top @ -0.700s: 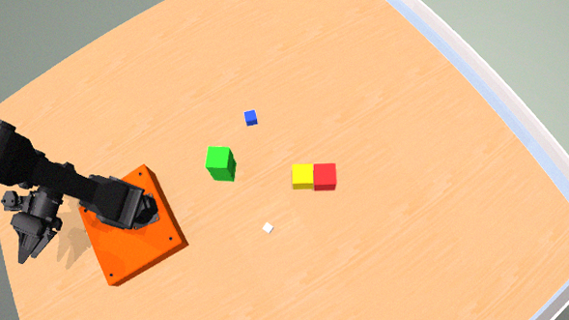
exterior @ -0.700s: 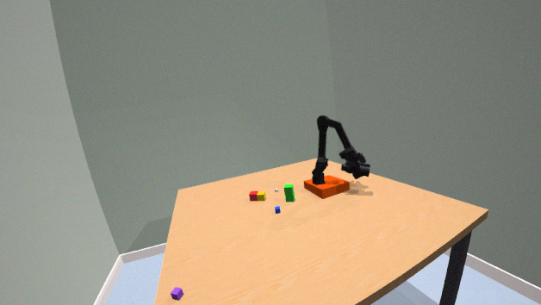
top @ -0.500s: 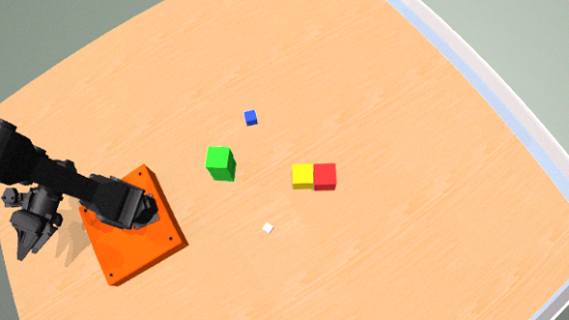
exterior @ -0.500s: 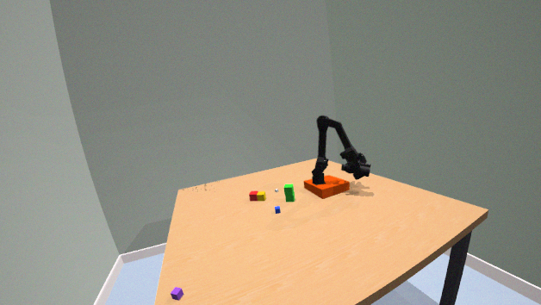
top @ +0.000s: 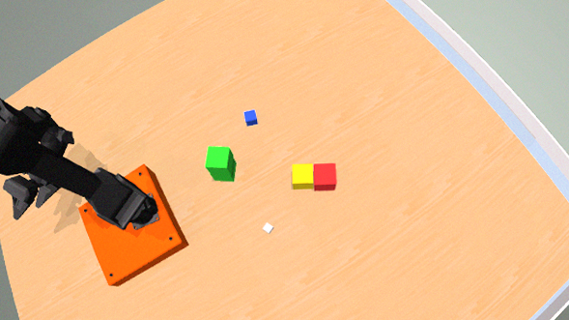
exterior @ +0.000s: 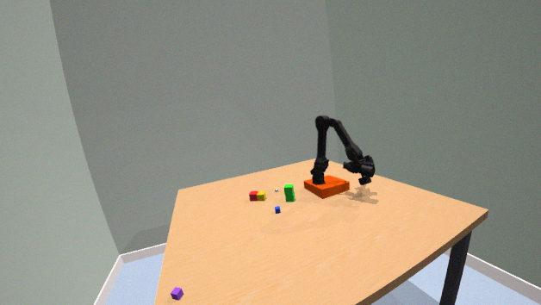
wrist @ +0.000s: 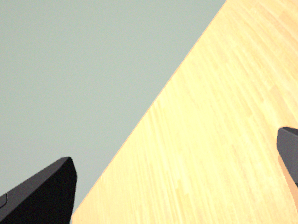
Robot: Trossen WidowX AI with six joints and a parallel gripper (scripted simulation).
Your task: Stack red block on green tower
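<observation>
My gripper tip is now 65 cm short of the red block, 15 cm to the left of it and 9 cm above it. Also, from my gripper tip: small white cube: 50 cm ahead, 20 cm to the right, 11 cm below; then blue cube: 56 cm ahead, 10 cm below, 5 cm to the left; then yellow block: 61 cm ahead, 13 cm to the right, 9 cm below.
</observation>
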